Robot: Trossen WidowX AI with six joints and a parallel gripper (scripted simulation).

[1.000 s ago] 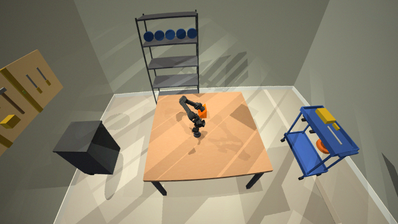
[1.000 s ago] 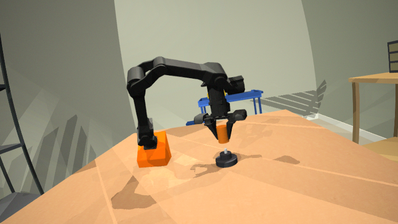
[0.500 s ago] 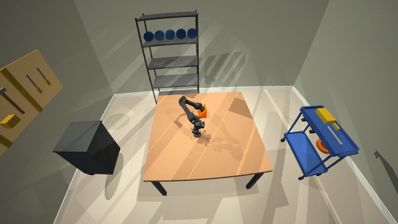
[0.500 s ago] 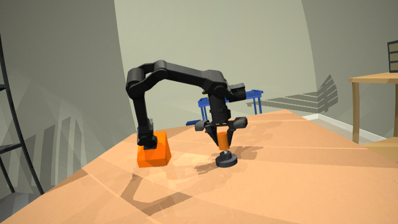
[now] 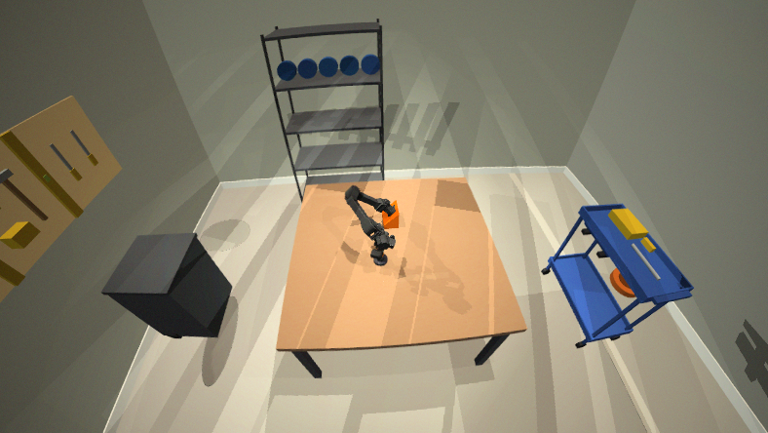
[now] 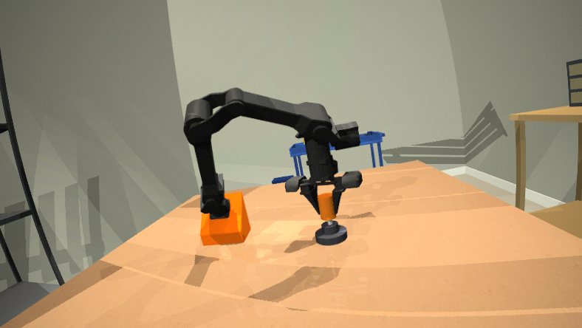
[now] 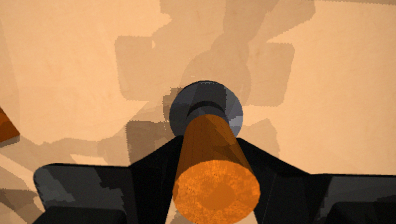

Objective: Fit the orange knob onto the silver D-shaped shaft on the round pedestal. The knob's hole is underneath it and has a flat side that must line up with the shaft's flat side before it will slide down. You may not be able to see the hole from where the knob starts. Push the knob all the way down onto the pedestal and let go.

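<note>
Now: the pedestal 4 cm below my gripper tip. From my gripper tip the other things lie so: orange knob: 3 cm above.
</note>
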